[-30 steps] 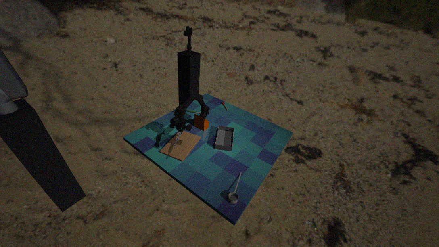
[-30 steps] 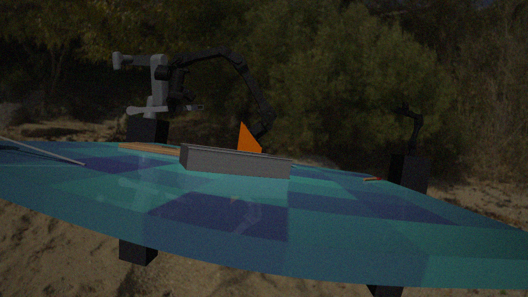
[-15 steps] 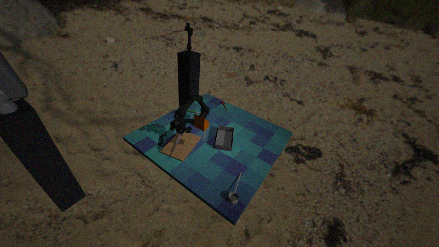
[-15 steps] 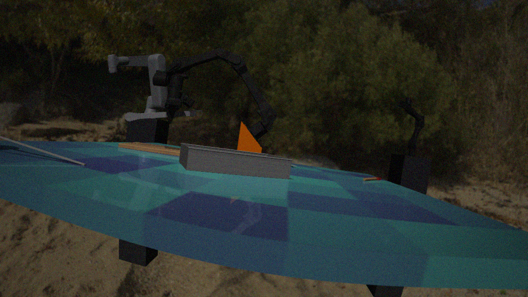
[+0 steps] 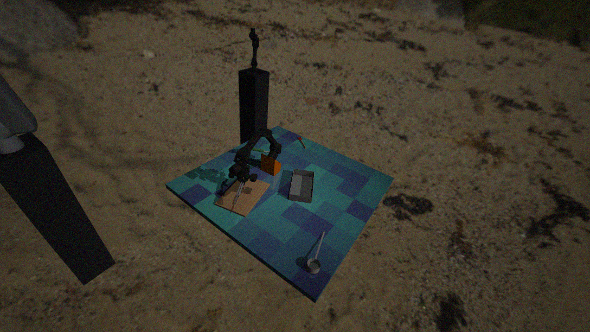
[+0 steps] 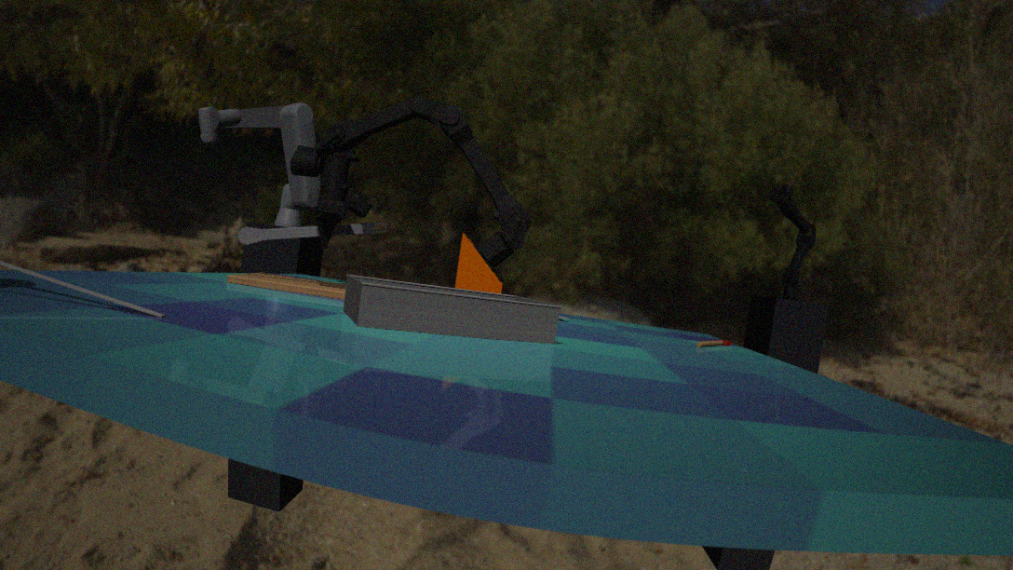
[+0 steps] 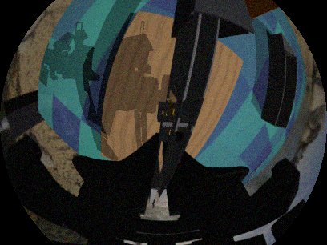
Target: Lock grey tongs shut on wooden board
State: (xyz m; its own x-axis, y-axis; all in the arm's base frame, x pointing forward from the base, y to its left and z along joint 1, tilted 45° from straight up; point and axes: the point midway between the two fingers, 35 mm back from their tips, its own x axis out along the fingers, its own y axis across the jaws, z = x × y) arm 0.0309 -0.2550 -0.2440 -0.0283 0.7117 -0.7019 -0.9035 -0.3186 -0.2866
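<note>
Now: gripper tip 90 mm above the wooden board. Also, from my gripper tip: grey roasting tin (290 mm ahead, 330 mm to the left, 70 mm below).
</note>
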